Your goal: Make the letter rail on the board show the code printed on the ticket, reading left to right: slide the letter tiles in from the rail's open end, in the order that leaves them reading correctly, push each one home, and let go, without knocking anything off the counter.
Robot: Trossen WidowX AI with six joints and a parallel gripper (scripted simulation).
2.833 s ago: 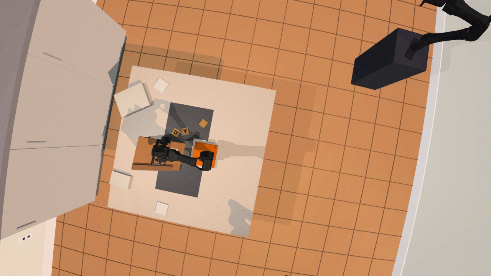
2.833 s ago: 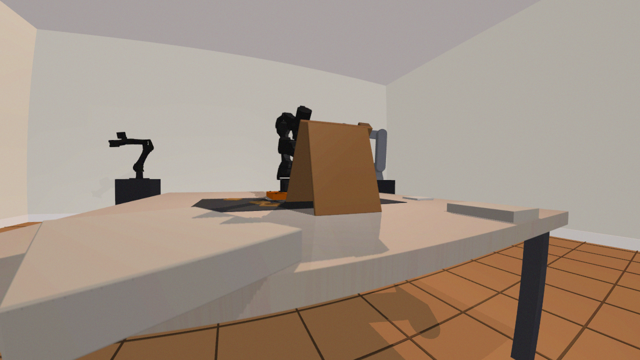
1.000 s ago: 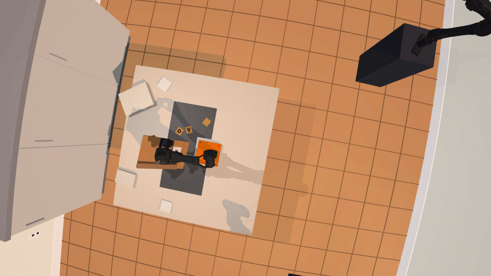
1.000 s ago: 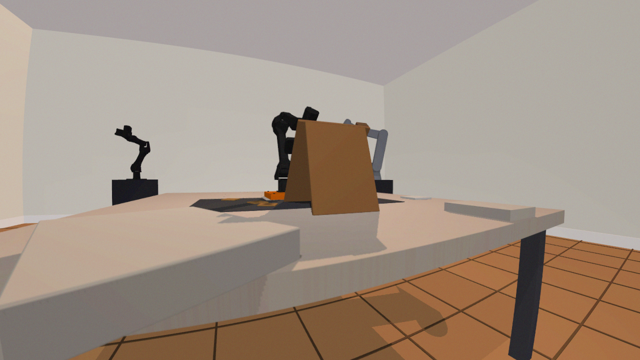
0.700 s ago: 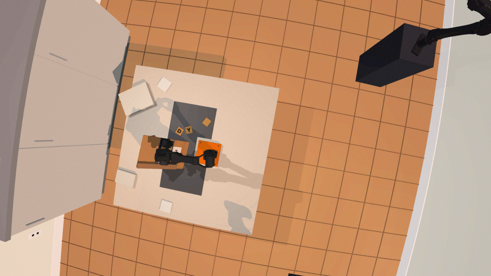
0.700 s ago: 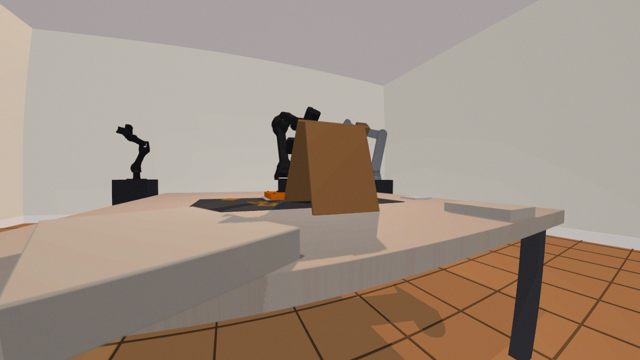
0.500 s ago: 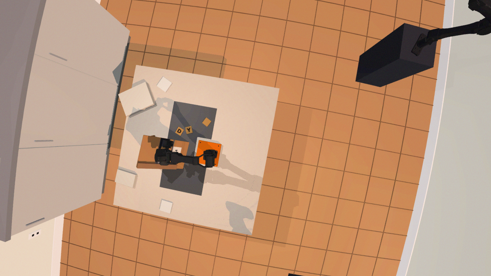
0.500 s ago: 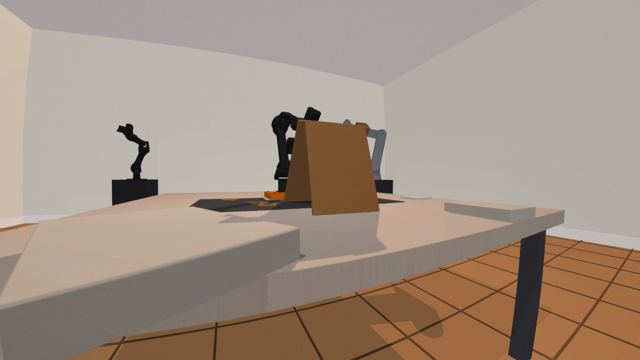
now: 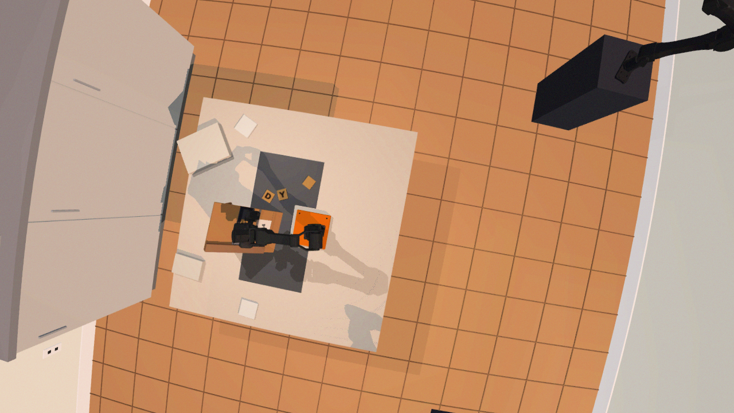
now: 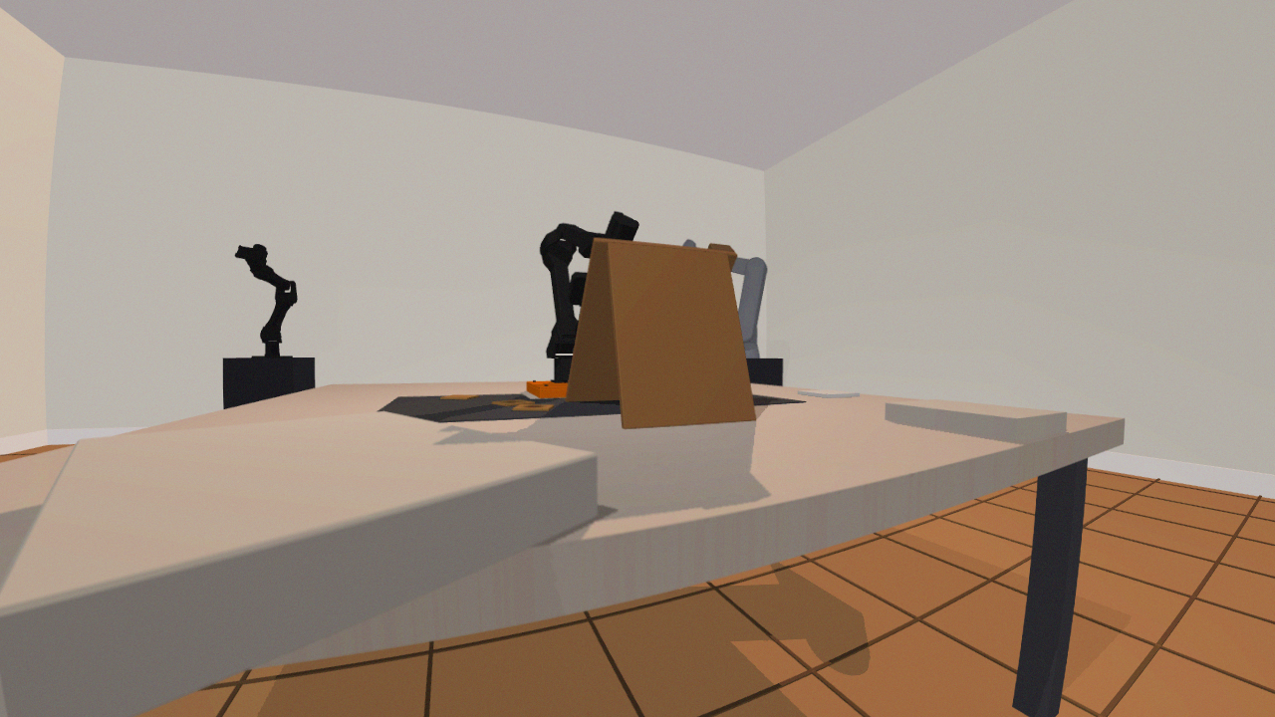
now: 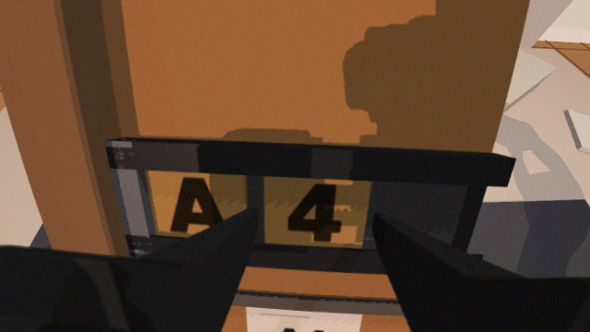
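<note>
The white ticket lies 60 mm behind my gripper tip, 10 mm to the left of it and 90 mm below it. Also, from my gripper tip: tile marked d 30 mm behind, 160 mm to the right, 160 mm below; tile marked y 110 mm behind, 190 mm to the right, 160 mm below; blank tile 250 mm behind, 290 mm to the right, 160 mm below.
</note>
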